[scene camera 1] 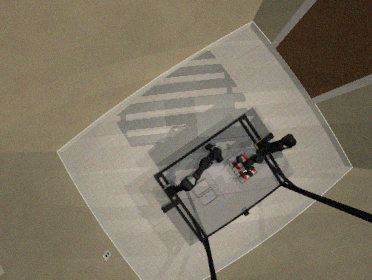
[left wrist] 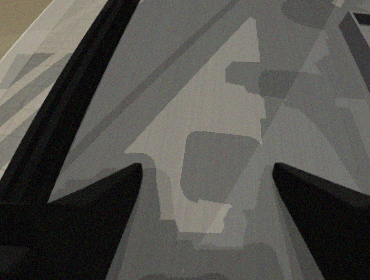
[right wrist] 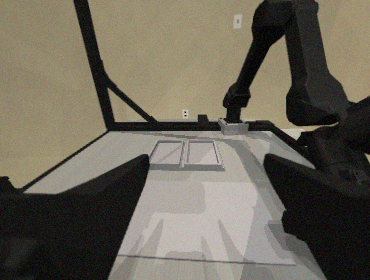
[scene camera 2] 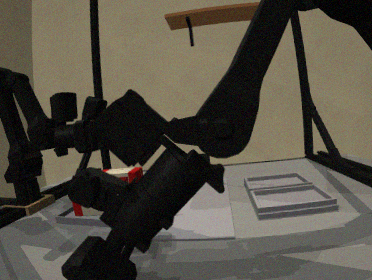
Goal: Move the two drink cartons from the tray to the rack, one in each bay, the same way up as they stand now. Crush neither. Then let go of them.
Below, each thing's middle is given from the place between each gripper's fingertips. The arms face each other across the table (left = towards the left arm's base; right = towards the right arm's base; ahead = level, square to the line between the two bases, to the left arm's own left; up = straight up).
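Pale mat (scene camera 2: 207, 216) 7 cm to the left of my left hand, 27 cm behind it.
My right gripper 60 mm past the mat, 90 mm to the right of it, 180 mm above it.
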